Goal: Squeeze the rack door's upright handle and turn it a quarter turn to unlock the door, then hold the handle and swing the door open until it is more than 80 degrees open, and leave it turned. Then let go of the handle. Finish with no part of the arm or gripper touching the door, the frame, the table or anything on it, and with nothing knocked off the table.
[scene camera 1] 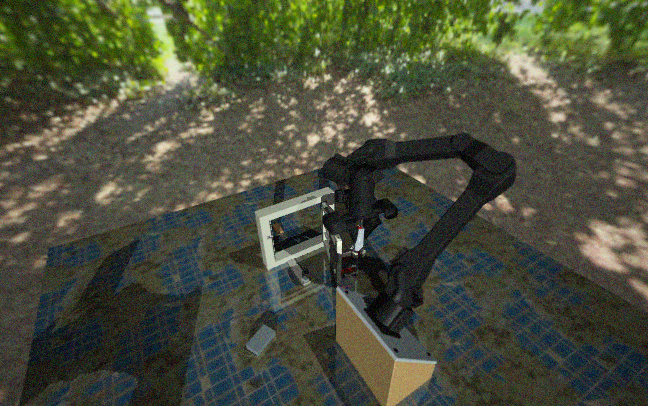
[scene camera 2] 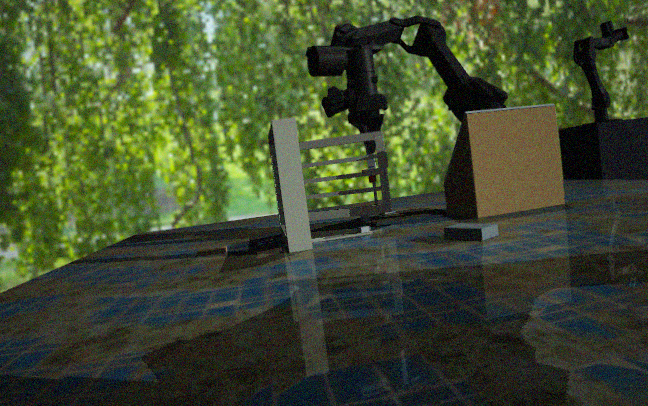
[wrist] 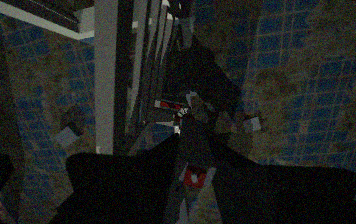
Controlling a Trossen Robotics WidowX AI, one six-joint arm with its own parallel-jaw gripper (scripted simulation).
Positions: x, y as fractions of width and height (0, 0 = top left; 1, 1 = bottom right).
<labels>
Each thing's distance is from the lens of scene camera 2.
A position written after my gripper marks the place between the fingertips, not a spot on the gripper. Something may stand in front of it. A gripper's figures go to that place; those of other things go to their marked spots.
my gripper (scene camera 2: 0.57, 0.38): 89 cm
rack (scene camera 2: 0.44, 0.36): 65 cm
small grey block (scene camera 2: 0.71, 0.57): 60 cm
</labels>
